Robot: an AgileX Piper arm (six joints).
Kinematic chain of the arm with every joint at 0, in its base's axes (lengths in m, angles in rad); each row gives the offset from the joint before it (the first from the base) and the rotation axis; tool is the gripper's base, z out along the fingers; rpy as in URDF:
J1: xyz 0 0 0.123 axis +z
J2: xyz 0 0 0 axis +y
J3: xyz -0.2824 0 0.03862 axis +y
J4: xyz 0.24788 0 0.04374 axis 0.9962 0 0.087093
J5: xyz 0 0 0 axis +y
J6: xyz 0.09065 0 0.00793 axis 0.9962 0 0.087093
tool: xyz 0 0 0 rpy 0 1.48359 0
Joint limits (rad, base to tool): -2.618..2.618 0..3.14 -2.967..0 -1.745..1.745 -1.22..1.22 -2.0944..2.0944
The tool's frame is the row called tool.
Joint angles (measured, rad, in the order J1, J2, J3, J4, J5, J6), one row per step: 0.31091, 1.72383, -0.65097, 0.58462, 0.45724, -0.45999; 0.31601, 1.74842, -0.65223, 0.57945, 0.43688, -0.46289; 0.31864, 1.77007, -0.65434, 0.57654, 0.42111, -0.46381; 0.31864, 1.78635, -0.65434, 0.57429, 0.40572, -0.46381; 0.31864, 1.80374, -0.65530, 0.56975, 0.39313, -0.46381; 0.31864, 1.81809, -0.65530, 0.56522, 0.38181, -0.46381; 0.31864, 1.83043, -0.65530, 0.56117, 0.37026, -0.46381; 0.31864, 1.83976, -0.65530, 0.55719, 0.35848, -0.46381; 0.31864, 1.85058, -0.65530, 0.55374, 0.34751, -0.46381; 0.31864, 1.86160, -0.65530, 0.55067, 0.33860, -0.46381; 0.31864, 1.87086, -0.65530, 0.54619, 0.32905, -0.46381; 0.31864, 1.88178, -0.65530, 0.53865, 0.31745, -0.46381; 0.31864, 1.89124, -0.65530, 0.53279, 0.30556, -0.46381
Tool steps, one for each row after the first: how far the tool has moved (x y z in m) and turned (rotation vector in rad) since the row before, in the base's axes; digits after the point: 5 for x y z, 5 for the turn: 0.00130, 0.00065, -0.00606, -0.01386, 0.00143, 0.00614; 0.00131, 0.00030, -0.00519, -0.01049, 0.00300, 0.00147; 0.00099, -0.00048, -0.00417, -0.00899, 0.00058, -0.00233; 0.00090, -0.00045, -0.00435, -0.00959, 0.00299, 0.00057; 0.00055, -0.00050, -0.00372, -0.00864, 0.00221, 0.00104; 0.00059, -0.00048, -0.00320, -0.00778, 0.00014, 0.00068; 0.00069, -0.00045, -0.00241, -0.00680, -0.00293, 0.00066; 0.00054, -0.00044, -0.00280, -0.00685, -0.00068, 0.00047; 0.00032, -0.00040, -0.00286, -0.00635, 0.00152, 0.00069; 0.00042, -0.00043, -0.00241, -0.00645, -0.00096, 0.00189; 0.00049, -0.00058, -0.00285, -0.00849, -0.00176, 0.00430; 0.00057, -0.00051, -0.00245, -0.00731, -0.00322, 0.00282
